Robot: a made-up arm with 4 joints.
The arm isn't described. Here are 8 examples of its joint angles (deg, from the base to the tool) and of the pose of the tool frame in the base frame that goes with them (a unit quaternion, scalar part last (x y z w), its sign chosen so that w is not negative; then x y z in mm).
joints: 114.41 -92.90 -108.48 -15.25
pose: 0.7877 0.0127 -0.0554 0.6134 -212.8 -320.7 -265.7
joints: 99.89 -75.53 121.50 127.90
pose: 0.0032 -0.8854 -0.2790 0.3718 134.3 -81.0 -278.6
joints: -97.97 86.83 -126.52 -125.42
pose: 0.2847 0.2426 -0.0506 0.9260 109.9 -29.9 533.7
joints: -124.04 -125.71 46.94 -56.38
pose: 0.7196 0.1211 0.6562 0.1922 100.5 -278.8 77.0
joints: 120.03 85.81 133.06 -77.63
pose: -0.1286 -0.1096 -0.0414 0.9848 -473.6 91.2 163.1
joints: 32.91 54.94 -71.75 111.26
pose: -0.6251 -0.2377 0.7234 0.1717 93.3 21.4 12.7
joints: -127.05 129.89 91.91 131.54
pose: -0.4084 -0.4105 0.7921 0.1929 119.8 -203.6 473.0
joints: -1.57 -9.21 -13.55 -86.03
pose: 0.7322 0.0641 0.1025 0.6703 101.6 -198.8 100.5
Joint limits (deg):
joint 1: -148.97..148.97
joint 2: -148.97..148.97
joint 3: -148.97..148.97
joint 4: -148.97..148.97
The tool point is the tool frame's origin. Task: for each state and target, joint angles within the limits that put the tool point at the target. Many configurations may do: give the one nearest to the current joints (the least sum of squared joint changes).
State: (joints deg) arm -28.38 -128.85 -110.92 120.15
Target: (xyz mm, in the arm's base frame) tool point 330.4 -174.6 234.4
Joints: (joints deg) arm -55.54 -140.29 -148.97 93.67
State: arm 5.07 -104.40 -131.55 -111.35
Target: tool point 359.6 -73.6 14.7
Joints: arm -3.09 -109.49 -98.15 -147.89
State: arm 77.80 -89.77 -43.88 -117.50
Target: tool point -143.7 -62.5 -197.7
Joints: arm 82.42 -114.67 -52.05 -121.59
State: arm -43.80 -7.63 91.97 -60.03
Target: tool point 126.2 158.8 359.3
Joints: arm 0.83 -29.12 121.34 -46.80
